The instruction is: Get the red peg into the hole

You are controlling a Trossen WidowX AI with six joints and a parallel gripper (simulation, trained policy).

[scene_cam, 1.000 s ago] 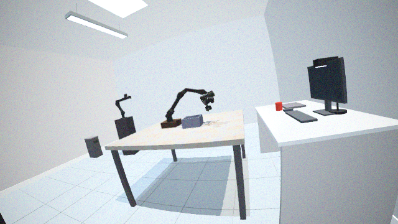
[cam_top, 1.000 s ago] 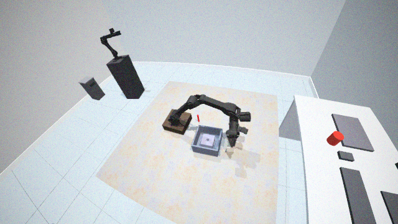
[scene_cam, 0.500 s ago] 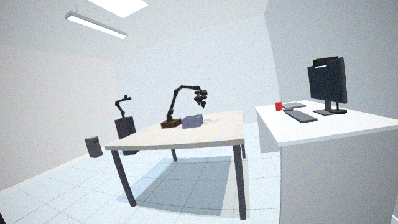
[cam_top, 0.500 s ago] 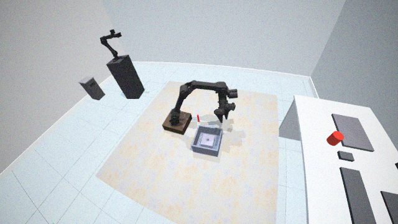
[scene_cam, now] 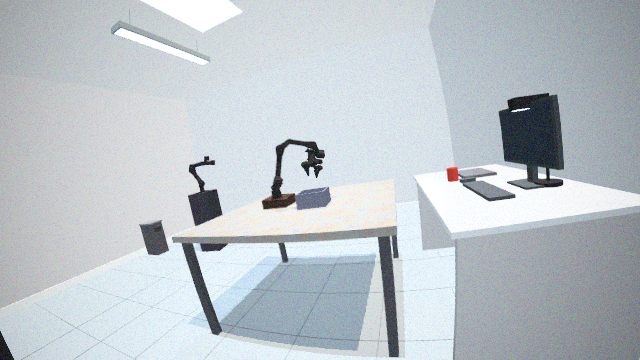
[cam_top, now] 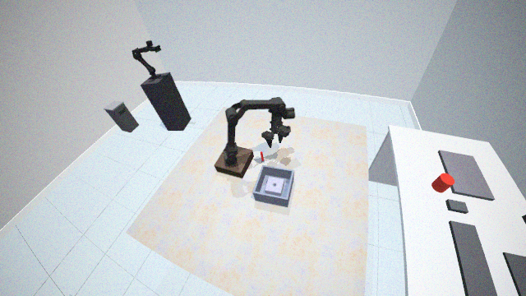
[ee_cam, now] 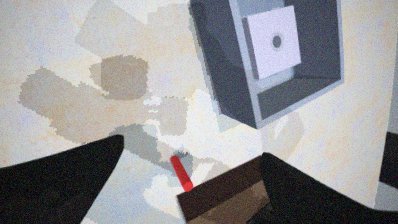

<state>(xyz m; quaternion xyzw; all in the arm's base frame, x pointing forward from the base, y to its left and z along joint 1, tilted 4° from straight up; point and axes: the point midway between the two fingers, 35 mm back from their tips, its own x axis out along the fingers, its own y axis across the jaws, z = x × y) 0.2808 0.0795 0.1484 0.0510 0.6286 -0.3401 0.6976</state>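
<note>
My gripper tip is now 130 mm above the red peg, 100 mm past it and 20 mm to the right of it. The rest, counted from my gripper tip: grey box (200 mm to the right, 150 mm below, 10 mm ahead).
</note>
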